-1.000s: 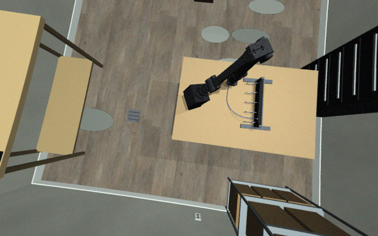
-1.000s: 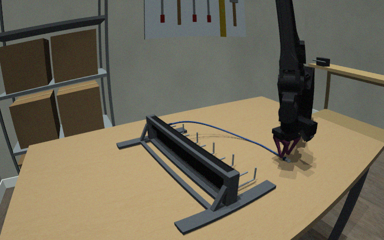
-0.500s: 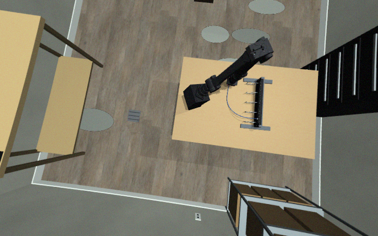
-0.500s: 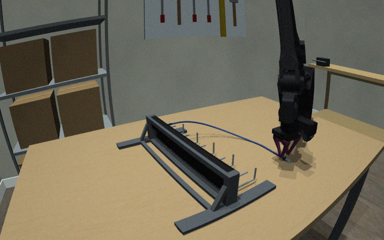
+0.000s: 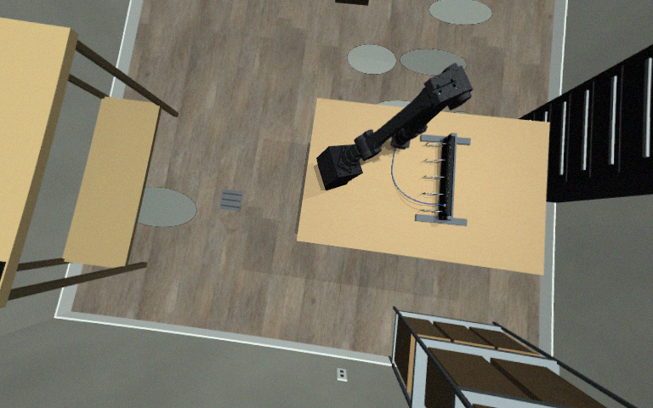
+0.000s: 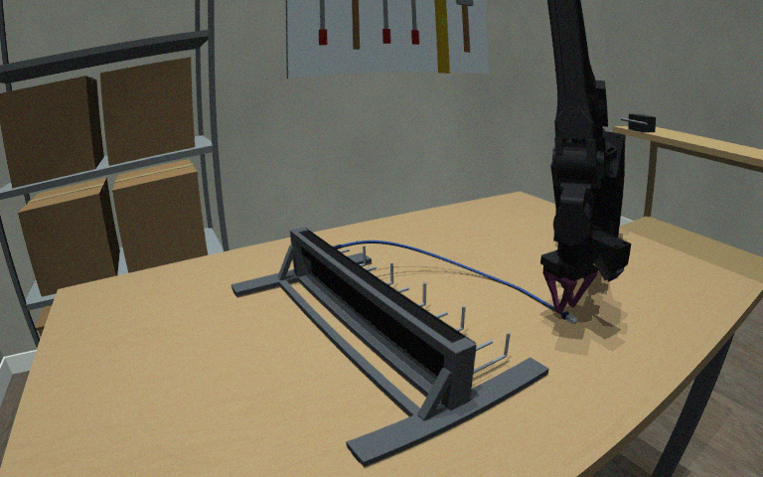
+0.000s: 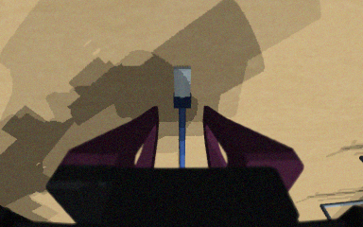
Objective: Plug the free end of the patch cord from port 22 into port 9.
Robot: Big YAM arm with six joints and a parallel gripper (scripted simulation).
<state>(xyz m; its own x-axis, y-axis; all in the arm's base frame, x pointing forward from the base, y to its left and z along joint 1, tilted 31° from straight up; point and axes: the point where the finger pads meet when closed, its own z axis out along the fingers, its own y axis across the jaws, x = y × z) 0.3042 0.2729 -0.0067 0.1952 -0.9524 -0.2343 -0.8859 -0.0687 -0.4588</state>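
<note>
Now: the grey plug 2 cm to the left of my hand and 2 cm below it.
</note>
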